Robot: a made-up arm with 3 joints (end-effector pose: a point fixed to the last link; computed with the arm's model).
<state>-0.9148 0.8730 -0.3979</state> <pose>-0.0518 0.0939 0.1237 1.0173 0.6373 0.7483</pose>
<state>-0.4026 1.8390 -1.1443</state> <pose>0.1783 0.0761 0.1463 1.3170 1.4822 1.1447</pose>
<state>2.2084 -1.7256 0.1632</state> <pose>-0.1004 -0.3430 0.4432 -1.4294 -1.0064 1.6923</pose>
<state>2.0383 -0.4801 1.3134</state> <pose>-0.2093 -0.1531 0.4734 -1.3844 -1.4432 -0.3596</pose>
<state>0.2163 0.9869 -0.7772</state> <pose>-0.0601 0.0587 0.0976 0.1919 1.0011 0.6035</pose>
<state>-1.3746 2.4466 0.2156</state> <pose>0.1570 0.2938 0.0417 0.3580 1.9545 1.4801</pose>
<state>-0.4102 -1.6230 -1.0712</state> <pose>-0.1059 0.3117 -0.3917 -0.5483 -1.5468 0.4919</pose>
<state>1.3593 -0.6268 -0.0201</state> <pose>-0.1955 -0.2978 0.0882 -1.3178 -0.5132 0.4417</pose>
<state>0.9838 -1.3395 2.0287</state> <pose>-0.1822 -0.6117 0.0734 0.6202 -1.3909 -0.9956</pose>
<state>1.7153 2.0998 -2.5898</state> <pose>0.3202 0.0592 0.2434 0.9803 1.1422 0.2975</pose>
